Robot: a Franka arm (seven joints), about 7 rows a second.
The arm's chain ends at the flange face. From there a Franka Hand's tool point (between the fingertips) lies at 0.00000 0.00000 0.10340 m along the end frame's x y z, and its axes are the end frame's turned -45 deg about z.
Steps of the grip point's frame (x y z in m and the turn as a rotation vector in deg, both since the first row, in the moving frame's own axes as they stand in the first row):
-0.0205 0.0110 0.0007 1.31 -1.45 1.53
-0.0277 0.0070 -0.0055 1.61 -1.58 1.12
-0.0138 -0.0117 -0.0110 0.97 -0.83 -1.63
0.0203 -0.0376 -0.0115 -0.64 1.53 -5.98
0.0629 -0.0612 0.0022 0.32 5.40 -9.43
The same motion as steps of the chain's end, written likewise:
-0.0032 0.0221 0.0008 -0.10 -1.95 1.53
-0.0106 0.0246 -0.0054 0.02 -2.26 1.12
-0.0157 0.0016 -0.0110 0.10 -1.27 -1.63
-0.0149 -0.0397 -0.0115 0.63 1.53 -5.98
-0.0046 -0.0800 0.0027 4.04 3.59 -9.43

